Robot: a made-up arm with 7 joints. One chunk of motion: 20 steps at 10 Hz.
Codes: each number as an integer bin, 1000 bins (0 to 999) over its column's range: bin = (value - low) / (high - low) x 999, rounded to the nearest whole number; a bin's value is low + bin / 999 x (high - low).
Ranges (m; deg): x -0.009..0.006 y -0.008..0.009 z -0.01..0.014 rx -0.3..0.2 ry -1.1..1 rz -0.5..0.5
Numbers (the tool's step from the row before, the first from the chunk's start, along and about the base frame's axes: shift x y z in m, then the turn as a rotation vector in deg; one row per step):
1: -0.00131 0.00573 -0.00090 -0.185 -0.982 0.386
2: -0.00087 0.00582 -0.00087 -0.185 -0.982 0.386
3: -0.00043 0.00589 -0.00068 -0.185 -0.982 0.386
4: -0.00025 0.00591 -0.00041 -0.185 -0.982 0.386
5: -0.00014 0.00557 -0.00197 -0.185 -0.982 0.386
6: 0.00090 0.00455 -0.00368 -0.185 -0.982 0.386
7: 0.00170 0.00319 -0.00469 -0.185 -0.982 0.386
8: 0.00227 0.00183 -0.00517 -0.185 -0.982 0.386
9: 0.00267 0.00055 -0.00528 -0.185 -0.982 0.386
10: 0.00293 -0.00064 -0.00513 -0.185 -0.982 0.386
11: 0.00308 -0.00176 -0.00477 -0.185 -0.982 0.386
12: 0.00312 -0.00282 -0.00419 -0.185 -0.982 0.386
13: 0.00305 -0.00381 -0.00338 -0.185 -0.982 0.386
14: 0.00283 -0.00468 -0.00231 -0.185 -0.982 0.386
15: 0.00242 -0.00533 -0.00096 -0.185 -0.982 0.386
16: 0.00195 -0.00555 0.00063 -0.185 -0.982 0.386
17: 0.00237 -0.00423 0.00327 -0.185 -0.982 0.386
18: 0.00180 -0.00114 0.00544 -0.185 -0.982 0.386
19: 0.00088 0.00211 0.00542 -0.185 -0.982 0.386
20: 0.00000 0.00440 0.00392 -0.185 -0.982 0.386
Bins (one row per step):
1: 512 807 379 230 56 885
2: 541 812 380 230 56 885
3: 571 816 388 230 56 885
4: 583 817 399 230 56 885
5: 590 797 334 230 56 885
6: 659 737 263 230 56 885
7: 713 658 221 230 56 885
8: 751 578 201 230 56 885
9: 777 502 196 230 56 885
10: 795 433 203 230 56 885
11: 805 367 218 230 56 885
12: 807 304 242 230 56 885
13: 803 246 276 230 56 885
14: 788 195 320 230 56 885
15: 761 157 376 230 56 885
16: 729 144 442 230 56 885
17: 757 222 552 230 56 885
18: 719 403 643 230 56 885
19: 658 594 642 230 56 885
20: 599 729 579 230 56 885

